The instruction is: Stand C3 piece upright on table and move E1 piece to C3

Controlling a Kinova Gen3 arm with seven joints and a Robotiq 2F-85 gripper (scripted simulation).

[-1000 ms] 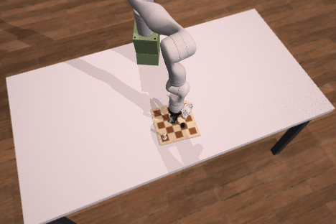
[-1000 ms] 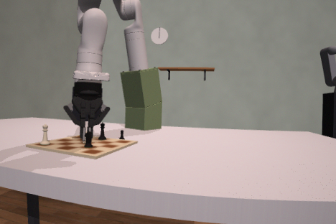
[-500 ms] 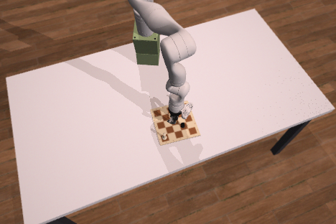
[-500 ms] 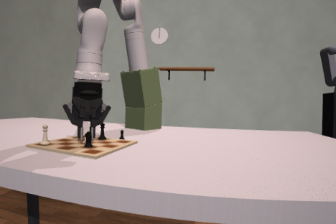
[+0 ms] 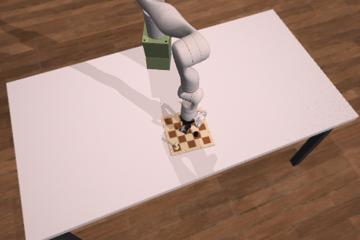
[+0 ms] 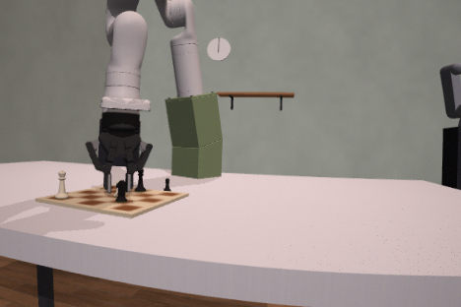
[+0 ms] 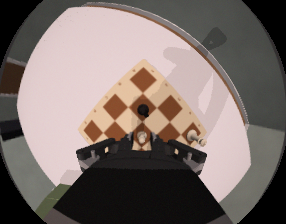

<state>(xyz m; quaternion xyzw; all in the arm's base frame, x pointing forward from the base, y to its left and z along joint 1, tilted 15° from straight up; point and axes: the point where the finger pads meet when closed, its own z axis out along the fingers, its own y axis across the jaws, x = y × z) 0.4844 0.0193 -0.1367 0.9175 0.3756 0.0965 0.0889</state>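
Now: hand 1 cm above the white pawn. Round my hand: black pawn (14 cm behind, 4 cm to the left, 2 cm below); then black piece (8 cm behind); then chessboard (3 cm below).
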